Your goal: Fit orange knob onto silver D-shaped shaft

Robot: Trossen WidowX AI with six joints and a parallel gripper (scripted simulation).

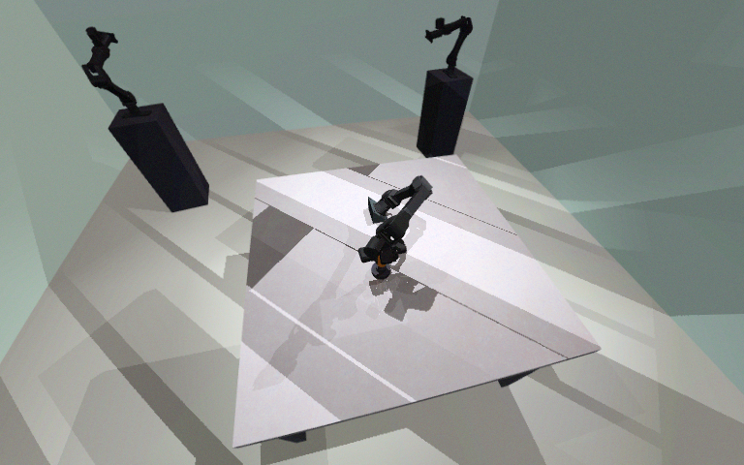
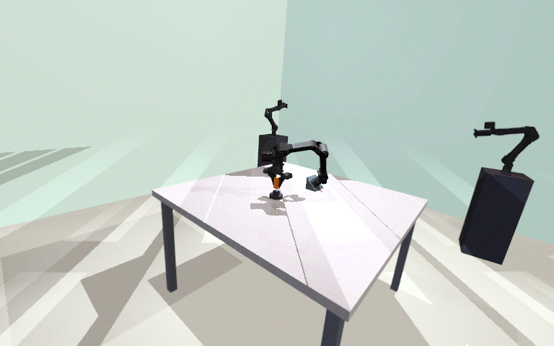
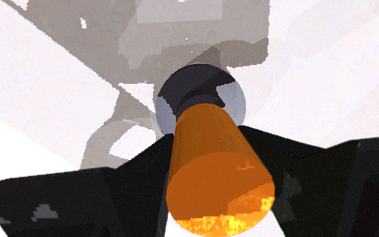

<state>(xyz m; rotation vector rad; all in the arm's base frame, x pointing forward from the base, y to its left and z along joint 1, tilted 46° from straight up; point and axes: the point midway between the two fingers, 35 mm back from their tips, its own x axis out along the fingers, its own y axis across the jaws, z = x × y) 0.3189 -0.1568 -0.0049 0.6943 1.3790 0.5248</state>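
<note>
Right now the dark round pedestal is 4 cm below my gripper tip. Also, from my gripper tip: orange knob: 3 cm above.
</note>
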